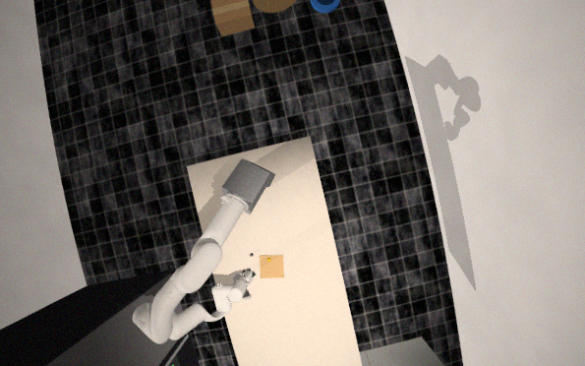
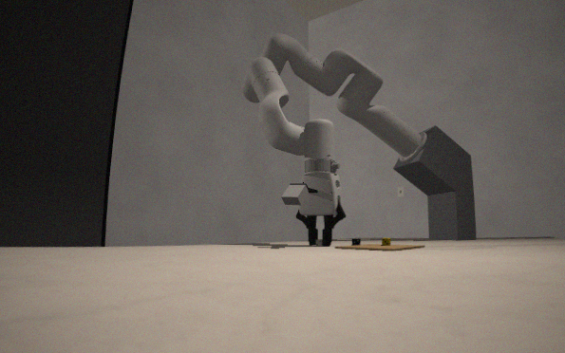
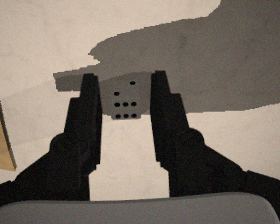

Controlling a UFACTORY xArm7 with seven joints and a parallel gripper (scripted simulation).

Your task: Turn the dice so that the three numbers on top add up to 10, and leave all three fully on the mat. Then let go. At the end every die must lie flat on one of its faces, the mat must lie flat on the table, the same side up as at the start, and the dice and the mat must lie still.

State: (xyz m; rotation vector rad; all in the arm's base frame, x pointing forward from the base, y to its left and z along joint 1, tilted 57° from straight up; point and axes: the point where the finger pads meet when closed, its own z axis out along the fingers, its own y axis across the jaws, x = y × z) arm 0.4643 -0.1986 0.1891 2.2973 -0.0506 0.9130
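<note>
The tan mat lies 14 cm to the left of my hand, 5 cm ahead of it and 2 cm below it. Round my hand: pale die 1 cm below; yellow die 15 cm to the left, 1 cm below, 1 cm ahead; black die 8 cm to the left, 7 cm behind, 1 cm below.
</note>
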